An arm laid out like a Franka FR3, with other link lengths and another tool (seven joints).
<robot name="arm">
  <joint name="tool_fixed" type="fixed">
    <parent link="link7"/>
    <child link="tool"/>
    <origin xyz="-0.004 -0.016 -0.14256" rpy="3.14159 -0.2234 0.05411"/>
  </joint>
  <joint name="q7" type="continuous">
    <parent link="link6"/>
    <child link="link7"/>
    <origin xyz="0.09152 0 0" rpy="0 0 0"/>
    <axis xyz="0 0 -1"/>
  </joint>
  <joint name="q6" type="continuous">
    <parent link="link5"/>
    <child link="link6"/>
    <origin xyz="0 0 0" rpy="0 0 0"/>
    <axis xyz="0 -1 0"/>
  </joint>
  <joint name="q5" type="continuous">
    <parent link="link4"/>
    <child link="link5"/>
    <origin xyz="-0.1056 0 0.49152" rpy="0 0 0"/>
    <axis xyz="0 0 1"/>
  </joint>
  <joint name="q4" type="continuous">
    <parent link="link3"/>
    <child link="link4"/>
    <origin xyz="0.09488 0 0" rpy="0 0 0"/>
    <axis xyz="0 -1 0"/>
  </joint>
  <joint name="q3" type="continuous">
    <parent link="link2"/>
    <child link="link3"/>
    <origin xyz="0 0 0.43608" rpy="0 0 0"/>
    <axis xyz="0 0 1"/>
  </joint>
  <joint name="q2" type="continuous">
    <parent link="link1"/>
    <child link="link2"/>
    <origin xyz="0 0 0" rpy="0 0 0"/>
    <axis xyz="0 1 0"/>
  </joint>
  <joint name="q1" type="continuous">
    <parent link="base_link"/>
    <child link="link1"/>
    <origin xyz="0 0 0.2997" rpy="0 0 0"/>
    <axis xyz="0 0 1"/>
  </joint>
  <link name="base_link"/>
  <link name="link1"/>
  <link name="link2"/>
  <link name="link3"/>
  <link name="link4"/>
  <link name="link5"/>
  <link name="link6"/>
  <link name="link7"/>
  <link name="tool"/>
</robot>
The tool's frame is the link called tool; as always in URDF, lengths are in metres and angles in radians. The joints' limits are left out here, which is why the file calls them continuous.
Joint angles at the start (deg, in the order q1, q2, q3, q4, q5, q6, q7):
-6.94, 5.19, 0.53, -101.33, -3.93, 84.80, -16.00
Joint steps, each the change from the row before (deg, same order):
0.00, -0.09, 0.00, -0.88, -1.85, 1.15, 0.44
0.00, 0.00, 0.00, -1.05, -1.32, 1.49, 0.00
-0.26, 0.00, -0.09, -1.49, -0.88, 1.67, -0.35
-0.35, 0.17, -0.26, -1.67, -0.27, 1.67, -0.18
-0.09, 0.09, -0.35, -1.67, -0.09, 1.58, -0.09
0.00, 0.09, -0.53, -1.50, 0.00, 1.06, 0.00
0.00, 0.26, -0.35, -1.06, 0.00, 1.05, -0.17
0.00, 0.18, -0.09, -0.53, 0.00, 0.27, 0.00
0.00, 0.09, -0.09, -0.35, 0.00, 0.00, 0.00
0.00, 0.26, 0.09, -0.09, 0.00, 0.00, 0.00
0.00, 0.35, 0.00, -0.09, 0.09, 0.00, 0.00
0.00, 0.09, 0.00, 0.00, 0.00, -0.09, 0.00
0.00, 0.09, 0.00, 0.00, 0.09, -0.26, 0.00
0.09, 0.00, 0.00, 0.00, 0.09, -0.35, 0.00
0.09, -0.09, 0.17, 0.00, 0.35, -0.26, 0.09
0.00, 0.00, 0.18, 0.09, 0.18, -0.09, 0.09
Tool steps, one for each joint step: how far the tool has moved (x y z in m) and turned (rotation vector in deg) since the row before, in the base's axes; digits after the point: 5 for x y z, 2 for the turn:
-0.00054, -0.00459, -0.00556, -1.94, -0.18, 0.22
0.00029, -0.00314, -0.00821, -1.25, -0.29, 0.56
-0.00160, -0.00574, -0.01244, -0.65, -0.05, 0.47
-0.00271, -0.00701, -0.01638, -0.10, 0.23, -0.13
-0.00340, -0.00442, -0.01551, 0.03, 0.21, -0.11
-0.00481, -0.00508, -0.01419, 0.09, 0.53, -0.39
-0.00220, -0.00337, -0.01208, 0.13, 0.29, -0.05
-0.00166, -0.00069, -0.00672, 0.07, 0.44, -0.06
-0.00179, -0.00074, -0.00418, 0.06, 0.44, -0.09
0.00031, 0.00098, -0.00379, 0.06, 0.35, 0.09
0.00027, 0.00018, -0.00486, 0.14, 0.42, -0.04
-0.00008, -0.00001, -0.00107, 0.02, 0.18, -0.01
-0.00057, 0.00023, -0.00119, 0.11, 0.33, -0.08
-0.00081, 0.00128, -0.00020, 0.11, 0.33, 0.00
-0.00036, 0.00375, 0.00072, 0.30, 0.11, -0.02
0.00059, 0.00233, 0.00066, 0.13, -0.03, 0.00

